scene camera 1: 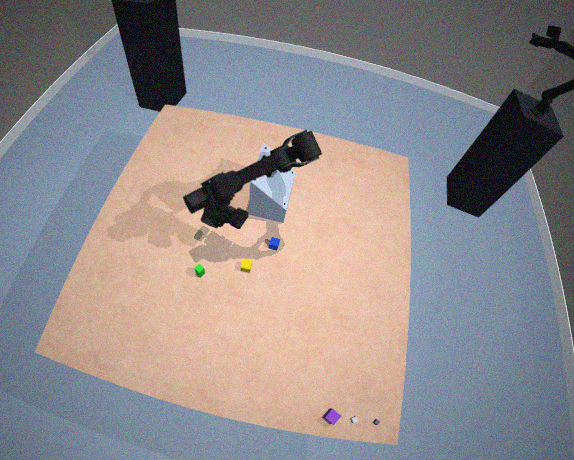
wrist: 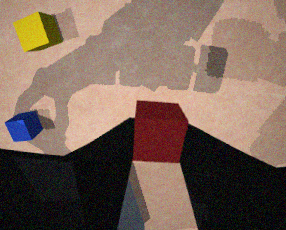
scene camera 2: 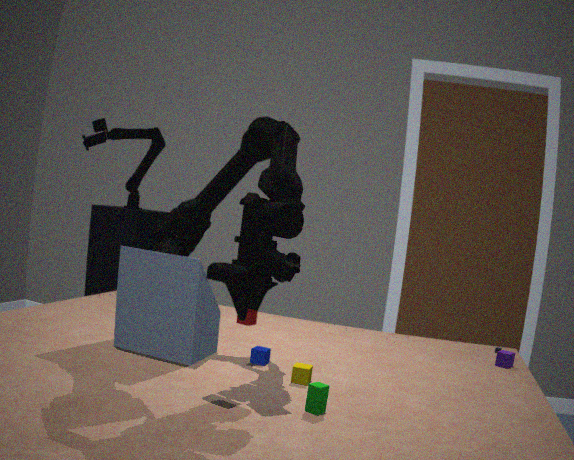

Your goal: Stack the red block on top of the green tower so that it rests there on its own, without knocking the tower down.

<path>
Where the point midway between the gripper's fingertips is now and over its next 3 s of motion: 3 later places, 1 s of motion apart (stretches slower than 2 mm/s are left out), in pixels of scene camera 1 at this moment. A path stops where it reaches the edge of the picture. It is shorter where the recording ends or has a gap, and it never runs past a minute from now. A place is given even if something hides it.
My gripper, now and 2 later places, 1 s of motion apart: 220, 221; 202, 245; 197, 263
</path>
